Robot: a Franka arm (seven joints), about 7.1 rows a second.
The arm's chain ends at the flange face. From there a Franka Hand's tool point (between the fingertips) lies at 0.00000 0.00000 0.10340 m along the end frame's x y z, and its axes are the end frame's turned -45 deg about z.
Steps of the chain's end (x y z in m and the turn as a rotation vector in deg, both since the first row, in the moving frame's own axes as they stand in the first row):
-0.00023 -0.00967 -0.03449 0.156 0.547 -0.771
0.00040 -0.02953 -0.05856 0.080 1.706 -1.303
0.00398 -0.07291 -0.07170 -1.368 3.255 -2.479
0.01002 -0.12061 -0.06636 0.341 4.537 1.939
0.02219 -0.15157 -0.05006 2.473 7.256 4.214
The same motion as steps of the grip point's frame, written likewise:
0.00758 -0.00651 -0.03450 -0.276 0.497 -0.771
0.02347 -0.01855 -0.05861 -1.150 1.263 -1.303
0.05690 -0.04290 -0.07190 -3.269 1.334 -2.479
0.09850 -0.07275 -0.06669 -2.967 3.449 1.939
0.13501 -0.08495 -0.05098 -3.382 6.879 4.214

